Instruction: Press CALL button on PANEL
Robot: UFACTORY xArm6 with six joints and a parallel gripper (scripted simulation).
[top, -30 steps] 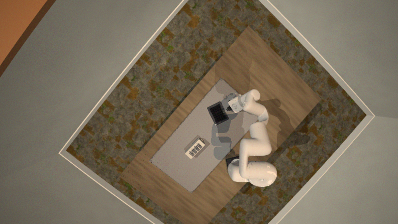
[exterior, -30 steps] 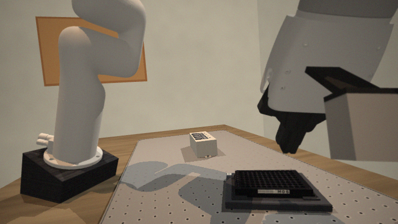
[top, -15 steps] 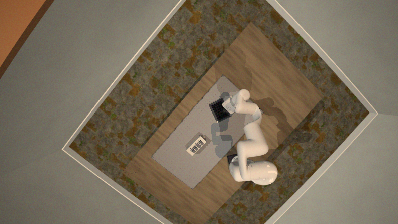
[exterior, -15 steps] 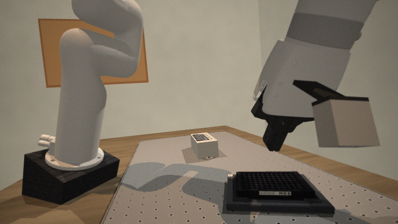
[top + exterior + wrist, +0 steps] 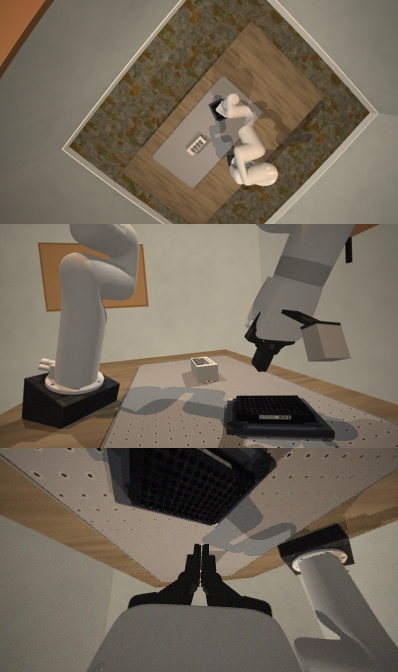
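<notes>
Now: hand 9 cm above the black 96-well plate M06 and 2 cm to the left of it. Also, from my hand: dark plate nest N1: 10 cm below, 2 cm to the right.
</notes>
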